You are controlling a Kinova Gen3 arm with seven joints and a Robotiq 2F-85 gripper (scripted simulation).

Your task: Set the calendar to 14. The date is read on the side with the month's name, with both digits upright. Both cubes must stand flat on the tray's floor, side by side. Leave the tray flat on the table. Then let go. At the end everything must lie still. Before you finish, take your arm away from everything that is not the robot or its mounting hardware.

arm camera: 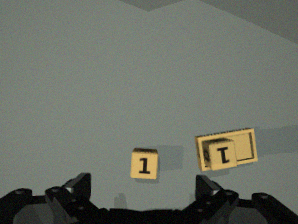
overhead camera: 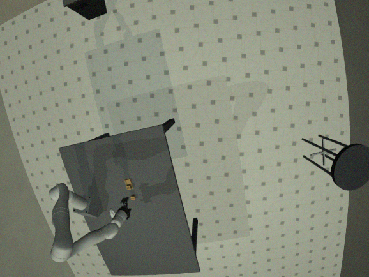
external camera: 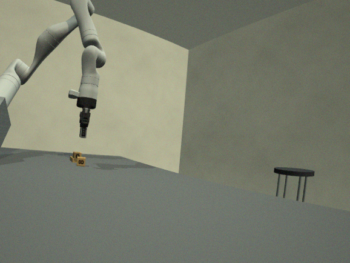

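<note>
The number cube is 90 mm below my hand. Also, from my hand: wooden tray: 110 mm to the left, 100 mm below.
</note>
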